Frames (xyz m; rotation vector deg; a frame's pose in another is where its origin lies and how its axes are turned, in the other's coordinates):
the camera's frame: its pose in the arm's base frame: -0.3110 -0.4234 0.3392 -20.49 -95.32 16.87
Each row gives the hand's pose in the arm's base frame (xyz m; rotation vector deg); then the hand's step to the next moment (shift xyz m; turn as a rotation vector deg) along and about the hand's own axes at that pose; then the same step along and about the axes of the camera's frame.
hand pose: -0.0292 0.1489 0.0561 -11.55 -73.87 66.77
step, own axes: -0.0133 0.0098 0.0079 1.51 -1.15 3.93
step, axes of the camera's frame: -0.0140 -0.0041 0.0110 2.64 -2.52 2.39
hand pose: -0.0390 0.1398 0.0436 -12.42 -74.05 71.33
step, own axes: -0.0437 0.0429 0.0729 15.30 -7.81 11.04
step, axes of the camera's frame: -0.0419 -0.0404 0.0753 19.10 -4.75 5.44
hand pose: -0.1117 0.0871 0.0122 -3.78 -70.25 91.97
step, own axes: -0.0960 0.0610 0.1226 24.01 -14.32 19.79
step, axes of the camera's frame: -0.0830 -0.1252 0.0734 31.66 -10.18 8.20
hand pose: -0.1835 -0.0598 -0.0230 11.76 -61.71 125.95
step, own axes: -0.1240 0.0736 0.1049 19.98 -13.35 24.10
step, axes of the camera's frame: -0.1000 -0.1442 -0.0314 29.67 -15.47 6.23
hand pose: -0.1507 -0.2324 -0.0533 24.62 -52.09 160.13
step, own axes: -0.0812 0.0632 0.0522 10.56 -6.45 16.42
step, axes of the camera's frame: -0.0612 -0.0677 -0.0706 16.83 -11.58 2.30
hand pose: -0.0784 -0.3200 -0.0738 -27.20 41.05 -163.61
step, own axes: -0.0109 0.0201 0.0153 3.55 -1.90 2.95
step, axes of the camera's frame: -0.0103 -0.0189 -0.0172 4.03 -2.25 1.91
